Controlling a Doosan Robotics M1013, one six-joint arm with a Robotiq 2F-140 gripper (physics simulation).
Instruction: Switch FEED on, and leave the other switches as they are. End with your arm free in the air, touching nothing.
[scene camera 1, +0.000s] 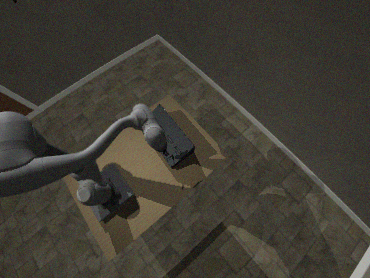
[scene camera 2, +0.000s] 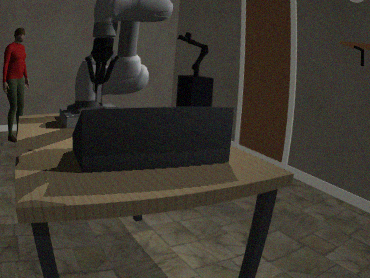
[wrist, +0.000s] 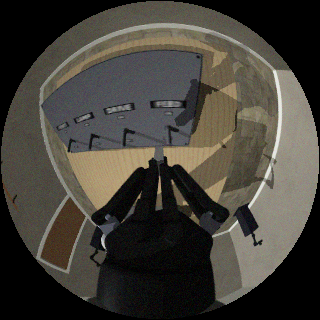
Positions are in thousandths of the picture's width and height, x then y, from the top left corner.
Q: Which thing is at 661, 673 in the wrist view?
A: My gripper.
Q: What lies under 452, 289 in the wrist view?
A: A dark grey switch panel.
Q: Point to my gripper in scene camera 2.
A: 264, 369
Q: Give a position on a dark grey switch panel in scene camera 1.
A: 485, 527
